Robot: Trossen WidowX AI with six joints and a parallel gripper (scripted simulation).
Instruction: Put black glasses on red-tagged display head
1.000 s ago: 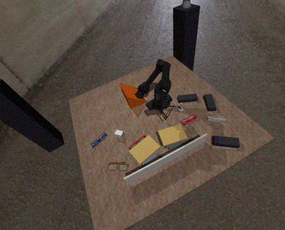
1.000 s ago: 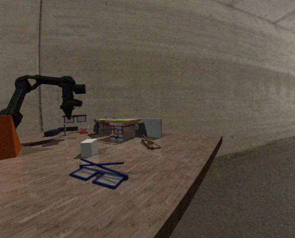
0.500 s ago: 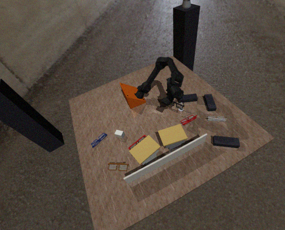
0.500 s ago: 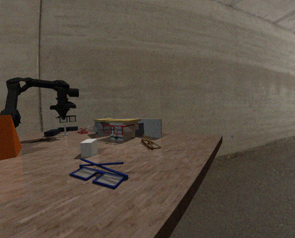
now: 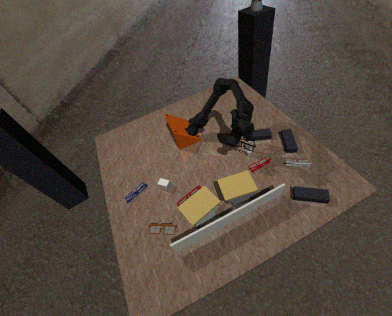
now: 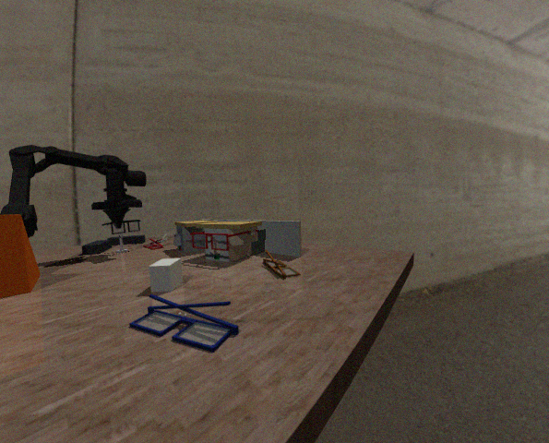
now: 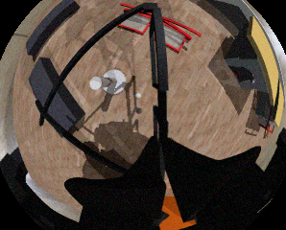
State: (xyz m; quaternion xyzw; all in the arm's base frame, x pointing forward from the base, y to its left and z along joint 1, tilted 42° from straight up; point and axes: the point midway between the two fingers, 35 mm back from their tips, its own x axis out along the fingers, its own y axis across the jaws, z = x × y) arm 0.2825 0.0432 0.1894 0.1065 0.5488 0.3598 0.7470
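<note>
The stand is 7 cm to the left of my gripper tip, 7 cm below it and 3 cm ahead of it. The rest, counted from my gripper tip: white cube 47 cm to the right, 7 cm below, 6 cm behind; then white panel 32 cm ahead, 29 cm to the right, 4 cm below.
</note>
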